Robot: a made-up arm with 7 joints.
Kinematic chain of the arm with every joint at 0, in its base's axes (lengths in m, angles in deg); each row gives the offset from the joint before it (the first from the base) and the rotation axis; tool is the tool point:
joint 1: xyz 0 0 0.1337 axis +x
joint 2: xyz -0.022 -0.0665 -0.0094 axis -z
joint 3: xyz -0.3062 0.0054 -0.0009 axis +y
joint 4: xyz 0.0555 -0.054 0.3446 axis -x
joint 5: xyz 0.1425 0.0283 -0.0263 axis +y
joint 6: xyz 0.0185 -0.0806 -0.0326 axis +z
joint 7: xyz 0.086 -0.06 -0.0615 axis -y
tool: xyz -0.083 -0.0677 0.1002
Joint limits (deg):
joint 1: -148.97..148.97
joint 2: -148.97..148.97
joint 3: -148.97..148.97
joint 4: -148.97..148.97
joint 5: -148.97..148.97
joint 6: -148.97..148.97
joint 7: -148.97..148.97
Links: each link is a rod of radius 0.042 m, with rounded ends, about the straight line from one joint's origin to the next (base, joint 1, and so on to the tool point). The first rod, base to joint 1, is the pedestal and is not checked.
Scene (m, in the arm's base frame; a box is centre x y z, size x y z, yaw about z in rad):
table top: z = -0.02
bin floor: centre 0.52 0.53 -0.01 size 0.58 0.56 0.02 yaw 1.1
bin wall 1: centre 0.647 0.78 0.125 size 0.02 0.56 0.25 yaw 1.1
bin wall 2: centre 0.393 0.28 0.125 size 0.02 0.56 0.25 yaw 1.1
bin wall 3: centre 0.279 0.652 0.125 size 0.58 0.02 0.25 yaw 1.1
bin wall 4: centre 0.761 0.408 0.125 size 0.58 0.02 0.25 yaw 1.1
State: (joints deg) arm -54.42 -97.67 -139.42 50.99 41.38 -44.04 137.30
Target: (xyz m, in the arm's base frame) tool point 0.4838 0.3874 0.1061
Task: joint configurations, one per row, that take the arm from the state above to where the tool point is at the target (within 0.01 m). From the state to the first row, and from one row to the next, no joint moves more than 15 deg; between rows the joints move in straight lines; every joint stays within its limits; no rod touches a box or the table.
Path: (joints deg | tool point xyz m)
1: -60.12 -106.22 -126.29 48.38 34.02 -38.31 139.24 | 0.4871 -0.4274 0.5595
2: -65.81 -114.77 -113.16 45.78 26.67 -32.57 141.19 | 0.5818 -0.2357 0.5850
3: -71.51 -123.32 -100.03 43.17 19.31 -26.84 143.14 | 0.6373 -0.0300 0.5359
4: -77.21 -131.87 -86.90 40.57 11.96 -21.10 145.08 | 0.6409 0.1576 0.4227
5: -82.90 -140.42 -73.77 37.96 4.60 -15.37 147.02 | 0.5883 0.3016 0.2692
6: -88.60 -148.97 -60.64 35.35 -2.75 -9.63 148.97 | 0.4838 0.3874 0.1061

